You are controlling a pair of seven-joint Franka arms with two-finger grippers.
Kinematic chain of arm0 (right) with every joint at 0, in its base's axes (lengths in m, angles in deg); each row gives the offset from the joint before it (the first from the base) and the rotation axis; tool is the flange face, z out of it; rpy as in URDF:
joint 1: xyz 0 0 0.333 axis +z
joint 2: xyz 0 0 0 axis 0.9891 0.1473 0
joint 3: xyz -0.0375 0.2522 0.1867 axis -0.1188 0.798 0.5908
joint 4: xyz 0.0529 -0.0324 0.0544 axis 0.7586 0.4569 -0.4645
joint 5: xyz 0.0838 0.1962 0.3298 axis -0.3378 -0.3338 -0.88
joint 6: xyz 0 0 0 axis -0.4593 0.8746 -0.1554
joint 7: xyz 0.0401 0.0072 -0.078 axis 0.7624 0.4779 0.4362
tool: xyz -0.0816 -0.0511 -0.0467 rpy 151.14 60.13 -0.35
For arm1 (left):
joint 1: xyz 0 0 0.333 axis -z
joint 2: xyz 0 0 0 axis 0.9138 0.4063 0
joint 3: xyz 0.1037 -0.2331 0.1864 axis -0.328 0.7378 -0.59
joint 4: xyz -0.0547 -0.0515 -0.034 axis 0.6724 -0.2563 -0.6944
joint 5: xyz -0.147 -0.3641 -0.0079 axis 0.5 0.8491 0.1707
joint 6: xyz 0 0 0 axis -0.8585 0.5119 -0.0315
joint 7: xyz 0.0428 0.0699 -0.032 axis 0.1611 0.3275 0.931
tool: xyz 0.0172 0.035 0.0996 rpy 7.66 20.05 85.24
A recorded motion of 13 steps. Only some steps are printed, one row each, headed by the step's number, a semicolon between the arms.
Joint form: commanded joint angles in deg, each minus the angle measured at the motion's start. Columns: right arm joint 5, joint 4, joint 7, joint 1, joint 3, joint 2, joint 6; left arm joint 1, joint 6, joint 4, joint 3, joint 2, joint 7, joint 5.
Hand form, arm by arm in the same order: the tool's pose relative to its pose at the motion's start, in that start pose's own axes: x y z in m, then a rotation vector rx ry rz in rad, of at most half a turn. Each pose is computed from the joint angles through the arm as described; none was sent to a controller.
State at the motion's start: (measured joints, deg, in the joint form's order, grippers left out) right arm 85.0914 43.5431 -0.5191 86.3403 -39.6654 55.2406 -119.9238; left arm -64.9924 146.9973 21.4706 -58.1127 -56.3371 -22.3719 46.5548
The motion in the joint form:
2: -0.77 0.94 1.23 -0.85 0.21 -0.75 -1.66; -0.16 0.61 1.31 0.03 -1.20 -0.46 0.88
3: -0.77 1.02 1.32 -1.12 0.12 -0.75 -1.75; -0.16 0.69 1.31 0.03 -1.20 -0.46 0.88
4: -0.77 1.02 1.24 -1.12 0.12 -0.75 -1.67; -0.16 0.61 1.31 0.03 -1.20 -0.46 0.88
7: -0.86 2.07 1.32 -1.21 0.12 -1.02 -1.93; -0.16 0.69 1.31 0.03 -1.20 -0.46 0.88
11: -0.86 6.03 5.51 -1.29 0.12 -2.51 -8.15; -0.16 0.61 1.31 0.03 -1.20 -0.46 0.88
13: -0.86 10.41 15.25 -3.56 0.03 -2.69 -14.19; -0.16 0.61 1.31 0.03 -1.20 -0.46 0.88
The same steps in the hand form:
2: -0.0005 0.0050 -0.0017 0.0173 0.0237 -0.0119; -0.0055 0.0009 -0.0015 -0.0145 0.0094 -0.0099
3: 0.0000 0.0084 -0.0010 0.0176 0.0237 -0.0072; -0.0054 0.0008 -0.0016 -0.0144 0.0107 -0.0099
4: -0.0002 0.0084 -0.0009 0.0175 0.0223 -0.0058; -0.0055 0.0009 -0.0015 -0.0145 0.0094 -0.0099
7: -0.0009 0.0090 0.0047 0.0186 0.0130 -0.0062; -0.0054 0.0008 -0.0016 -0.0144 0.0107 -0.0099
11: 0.0024 0.0095 0.0134 0.0234 0.0789 -0.0784; -0.0055 0.0009 -0.0015 -0.0145 0.0094 -0.0099
13: 0.0125 0.0305 0.0390 0.0161 0.1116 -0.2083; -0.0055 0.0009 -0.0015 -0.0145 0.0094 -0.0099

